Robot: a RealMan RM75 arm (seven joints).
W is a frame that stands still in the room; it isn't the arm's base.
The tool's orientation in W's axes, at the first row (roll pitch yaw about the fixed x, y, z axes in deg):
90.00, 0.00, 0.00
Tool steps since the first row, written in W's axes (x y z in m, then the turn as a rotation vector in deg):
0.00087, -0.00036, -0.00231, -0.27, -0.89, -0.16
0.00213, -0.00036, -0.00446, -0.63, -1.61, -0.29
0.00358, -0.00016, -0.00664, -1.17, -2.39, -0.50
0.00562, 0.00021, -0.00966, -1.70, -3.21, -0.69
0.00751, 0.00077, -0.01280, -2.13, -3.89, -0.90
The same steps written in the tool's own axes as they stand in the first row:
0.00087, -0.00231, 0.00036, -0.27, -0.16, 0.89
0.00213, -0.00446, 0.00036, -0.63, -0.29, 1.61
0.00358, -0.00664, 0.00016, -1.17, -0.50, 2.39
0.00562, -0.00966, -0.00021, -1.70, -0.69, 3.21
0.00751, -0.01280, -0.00077, -2.13, -0.90, 3.89

